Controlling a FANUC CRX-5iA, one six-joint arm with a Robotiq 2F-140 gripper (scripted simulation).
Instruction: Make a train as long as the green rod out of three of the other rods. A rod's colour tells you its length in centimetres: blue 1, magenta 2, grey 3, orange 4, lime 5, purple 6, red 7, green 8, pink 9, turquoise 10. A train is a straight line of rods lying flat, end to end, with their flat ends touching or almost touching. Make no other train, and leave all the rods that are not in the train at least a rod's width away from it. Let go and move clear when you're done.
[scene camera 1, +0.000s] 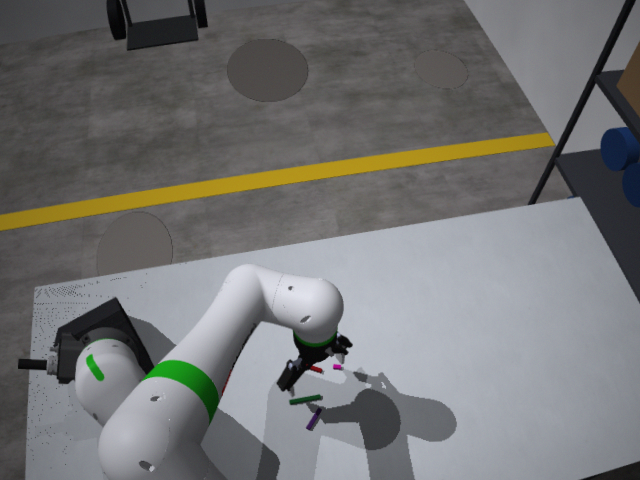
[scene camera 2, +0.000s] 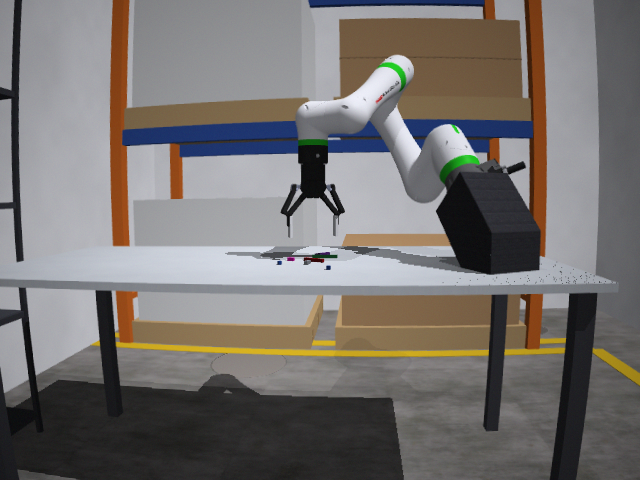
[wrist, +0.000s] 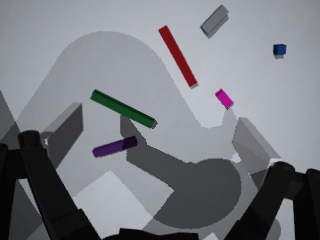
Observation:
In view: my gripper (scene camera 2: 313, 236) and a green rod (wrist: 97, 96).
My gripper is seen too in scene camera 1 (scene camera 1: 315, 376) and in the wrist view (wrist: 159, 123).

